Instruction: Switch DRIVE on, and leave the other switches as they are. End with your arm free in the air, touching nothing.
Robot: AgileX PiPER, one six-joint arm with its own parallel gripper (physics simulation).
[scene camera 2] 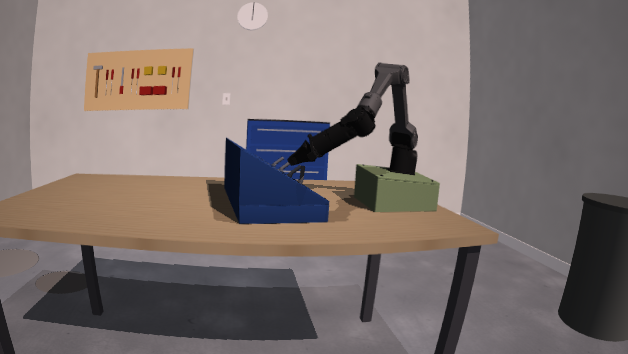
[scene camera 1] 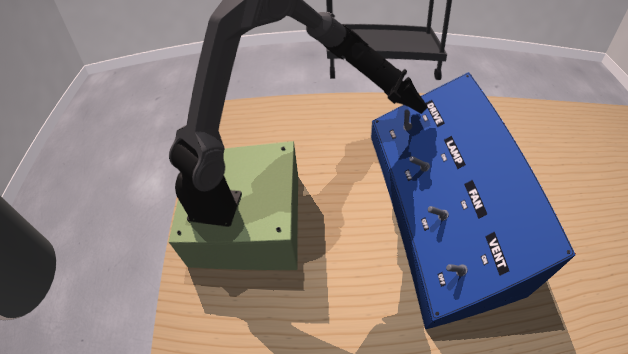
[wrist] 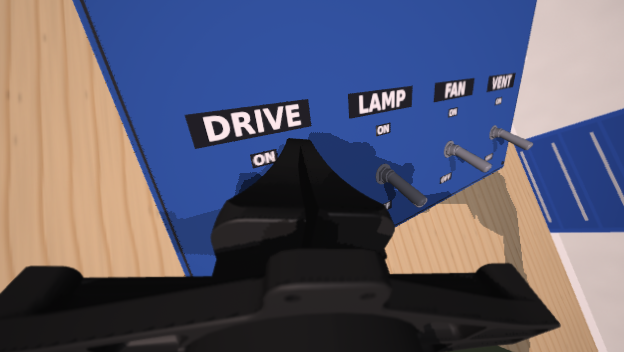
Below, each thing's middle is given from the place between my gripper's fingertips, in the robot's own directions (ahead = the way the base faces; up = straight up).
Right now my hand is 150 mm to the left of the blue switch panel (scene camera 1: 499,225), 90 mm short of it and 70 mm above it.
